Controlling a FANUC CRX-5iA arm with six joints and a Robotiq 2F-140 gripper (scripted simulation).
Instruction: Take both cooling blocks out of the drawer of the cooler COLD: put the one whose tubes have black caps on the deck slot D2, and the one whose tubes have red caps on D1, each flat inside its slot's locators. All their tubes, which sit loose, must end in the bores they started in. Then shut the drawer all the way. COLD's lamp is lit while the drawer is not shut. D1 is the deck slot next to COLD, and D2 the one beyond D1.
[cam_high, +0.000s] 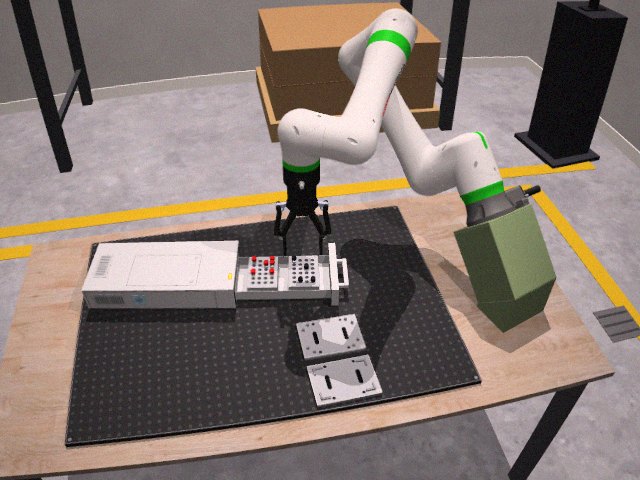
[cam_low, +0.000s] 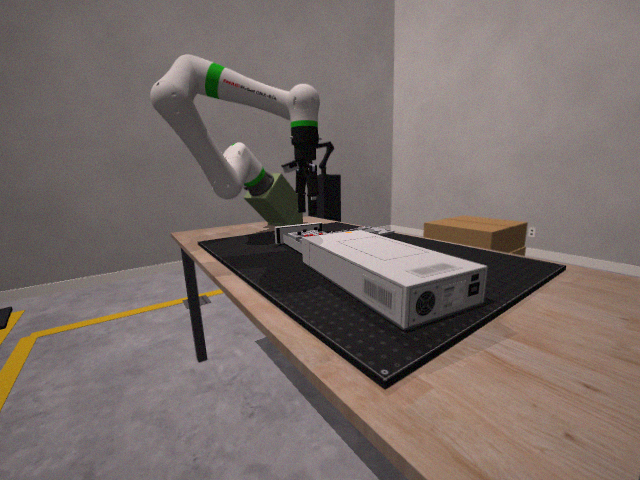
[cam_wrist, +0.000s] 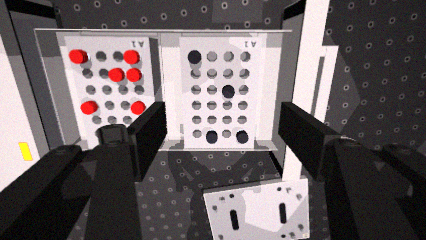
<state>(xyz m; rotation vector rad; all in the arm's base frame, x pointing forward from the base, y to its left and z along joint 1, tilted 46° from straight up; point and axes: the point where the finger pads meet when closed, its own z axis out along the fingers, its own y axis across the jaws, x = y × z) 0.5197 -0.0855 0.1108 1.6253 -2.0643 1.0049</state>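
Now: hand 3 cm short of the drawer, 1 cm to the left of it and 11 cm above it. From my hand the other things lie so: white cooler: 21 cm ahead, 7 cm to the right, 11 cm below; then slot D1: 22 cm to the left, 14 cm below; then deck slot D2: 2 cm ahead, 36 cm to the left, 14 cm below.
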